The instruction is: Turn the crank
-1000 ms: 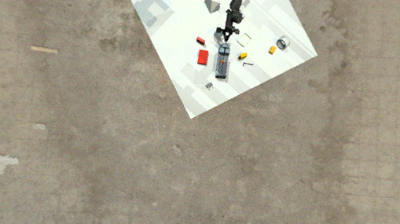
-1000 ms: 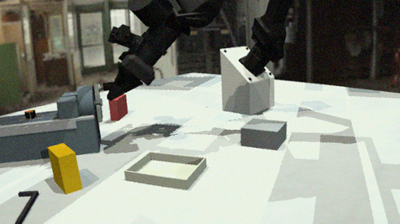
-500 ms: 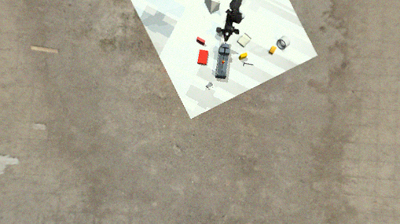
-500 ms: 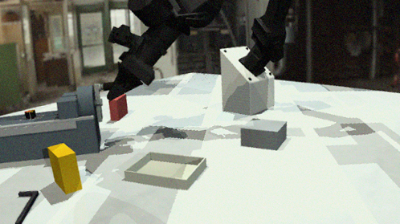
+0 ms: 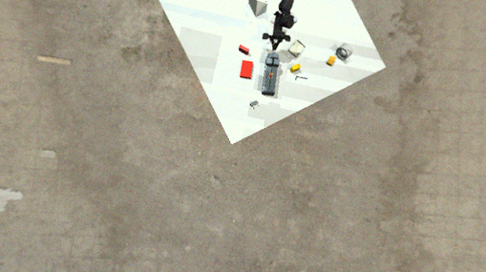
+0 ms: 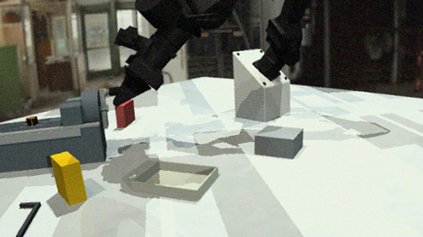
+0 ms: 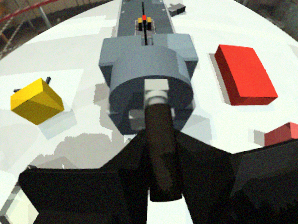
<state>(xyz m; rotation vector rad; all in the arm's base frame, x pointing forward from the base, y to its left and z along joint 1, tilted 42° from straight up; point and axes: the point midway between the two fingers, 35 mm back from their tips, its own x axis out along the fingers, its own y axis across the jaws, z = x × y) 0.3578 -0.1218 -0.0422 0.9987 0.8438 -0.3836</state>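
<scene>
Now: gripper tip 1 cm past the dark crank handle, 1 cm to the right of it and 2 cm below it. Round my gripper tip: red pointer: 13 cm ahead, 11 cm to the right, 1 cm below; then shallow grey tray: 6 cm ahead, 19 cm to the left, 9 cm below; then yellow block: 18 cm ahead, 8 cm to the left, 7 cm below.
</scene>
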